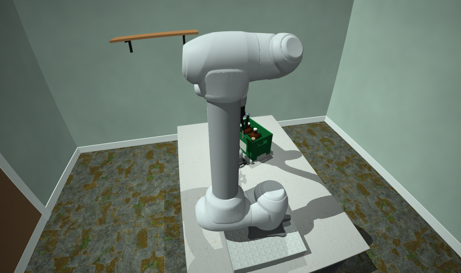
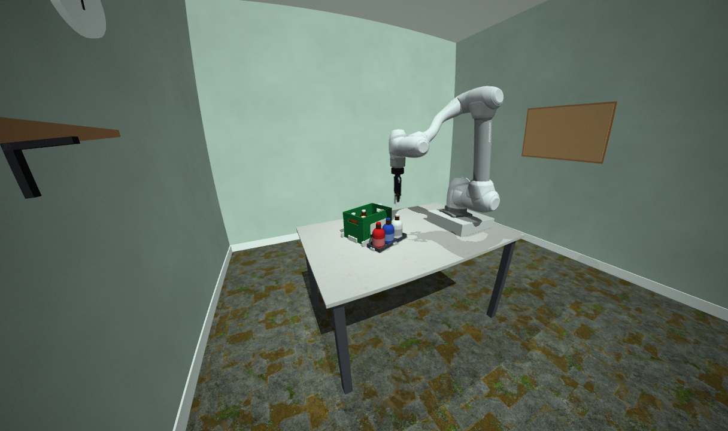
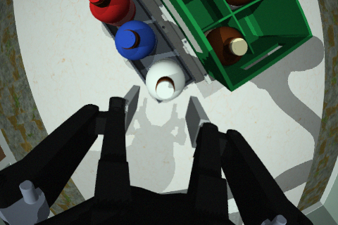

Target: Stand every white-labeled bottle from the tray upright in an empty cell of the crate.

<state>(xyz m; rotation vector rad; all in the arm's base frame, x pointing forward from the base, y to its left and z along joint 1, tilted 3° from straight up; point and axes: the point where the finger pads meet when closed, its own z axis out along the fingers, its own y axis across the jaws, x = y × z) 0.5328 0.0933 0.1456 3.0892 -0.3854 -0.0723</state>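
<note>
Right now my hand is 17 cm above the white-labeled bottle. The rest, counted from my hand: blue bottle 8 cm ahead, 5 cm to the left, 17 cm below; then red bottle 15 cm ahead, 9 cm to the left, 17 cm below; then dark tray 8 cm ahead, 5 cm to the left, 24 cm below.
</note>
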